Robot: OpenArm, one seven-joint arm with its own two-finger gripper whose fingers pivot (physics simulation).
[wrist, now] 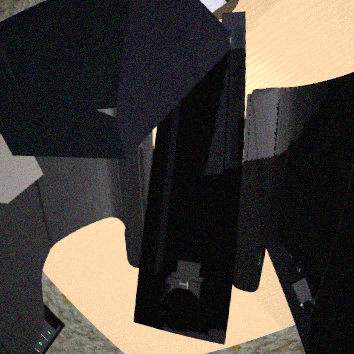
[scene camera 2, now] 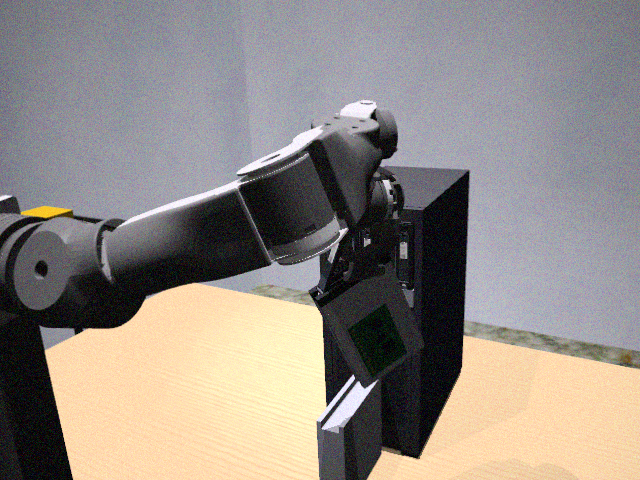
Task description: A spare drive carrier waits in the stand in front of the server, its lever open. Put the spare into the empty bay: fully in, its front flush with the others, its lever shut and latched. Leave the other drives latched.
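Note:
The spare drive carrier (scene camera 2: 336, 313) (wrist: 200, 215) is held tilted in front of the server (scene camera 2: 445, 289). A green board shows on its side in the scene view, and its lower corner overlaps the stand's top there; whether they touch is unclear. My gripper (wrist: 197, 186) is shut on the carrier, one finger on each side of it; in the scene view the fingers are dark and hard to make out. The stand (scene camera 2: 331, 454) is upright, with its pale slot open at the top. The empty bay is hidden behind my arm and the carrier, and the lever's position cannot be told.
A latched-looking drive (scene camera 2: 404, 253) shows at the server's upper right front. My arm reaches in from the left above the wooden table (scene camera 2: 206, 372). In the wrist view, dark panels fill the upper left, and small green lights (wrist: 41, 343) show at the lower left.

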